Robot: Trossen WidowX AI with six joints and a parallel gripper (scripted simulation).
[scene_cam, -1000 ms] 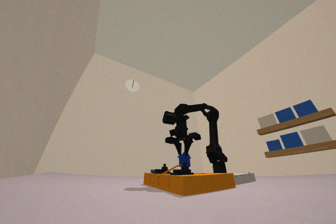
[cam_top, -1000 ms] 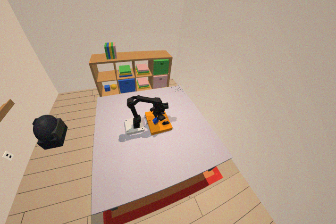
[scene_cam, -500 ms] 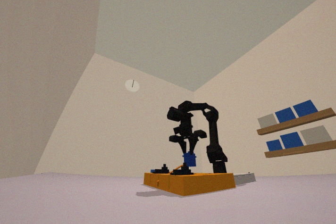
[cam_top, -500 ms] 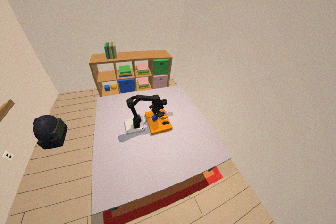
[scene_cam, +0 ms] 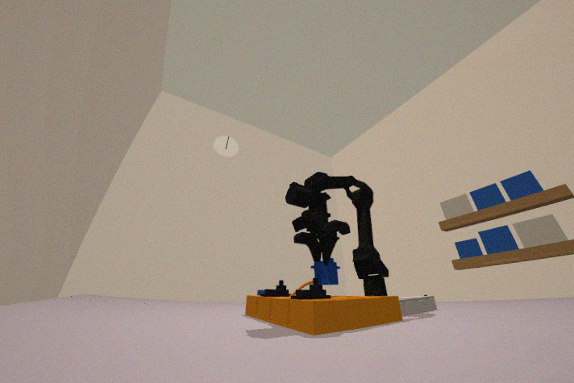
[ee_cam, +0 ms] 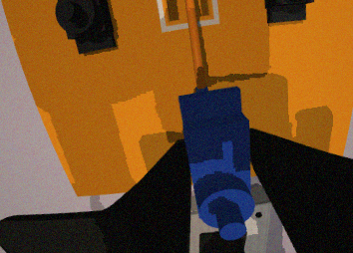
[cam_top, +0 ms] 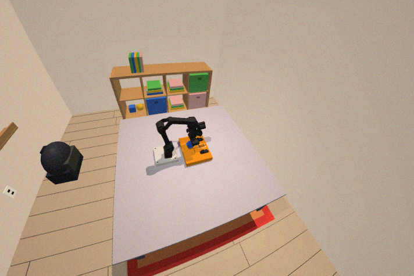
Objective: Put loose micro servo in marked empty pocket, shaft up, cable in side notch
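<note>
My gripper tip is now 10 mm past the orange deck and 100 mm above it.
</note>
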